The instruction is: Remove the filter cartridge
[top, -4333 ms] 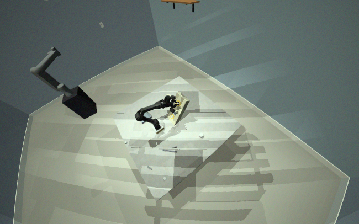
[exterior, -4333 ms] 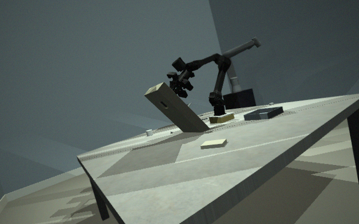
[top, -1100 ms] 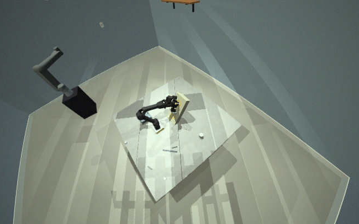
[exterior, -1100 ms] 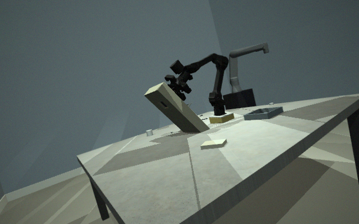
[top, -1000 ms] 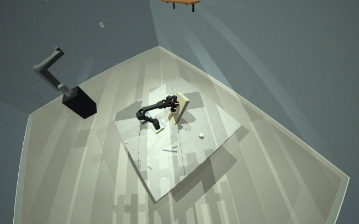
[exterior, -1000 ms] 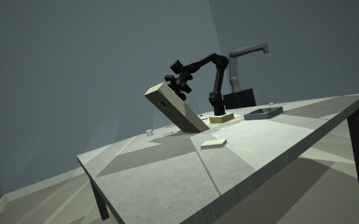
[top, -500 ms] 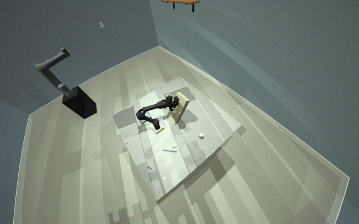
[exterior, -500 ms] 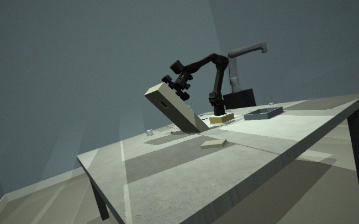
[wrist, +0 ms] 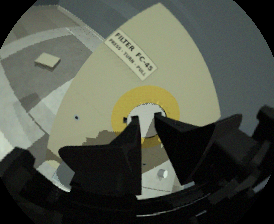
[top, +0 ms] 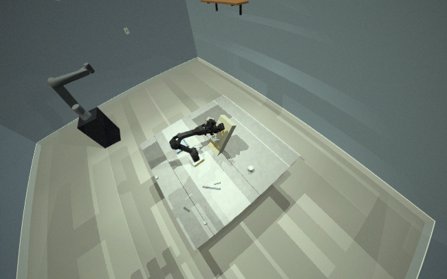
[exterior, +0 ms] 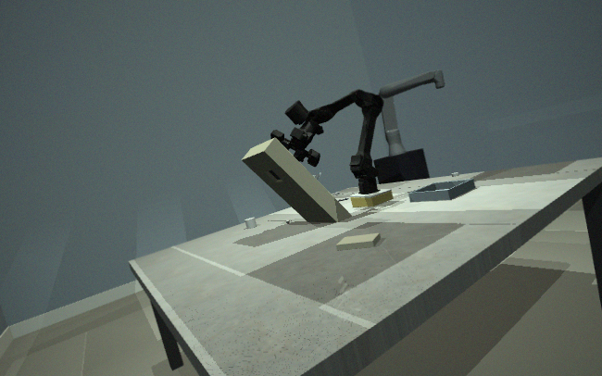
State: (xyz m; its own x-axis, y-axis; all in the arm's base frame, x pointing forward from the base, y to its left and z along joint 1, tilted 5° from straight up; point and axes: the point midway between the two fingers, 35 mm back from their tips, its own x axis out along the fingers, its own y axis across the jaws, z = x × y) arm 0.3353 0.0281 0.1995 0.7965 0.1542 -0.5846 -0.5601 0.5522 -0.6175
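The service panel is 80 mm below my gripper tip, 40 mm behind it and 10 mm to the right of it. From my gripper tip the other things lie so: round filter cartridge (10 mm below, 10 mm ahead); beige block (370 mm to the left, 220 mm below, 10 mm ahead); small white cylinder (410 mm to the right, 210 mm below, 40 mm ahead).
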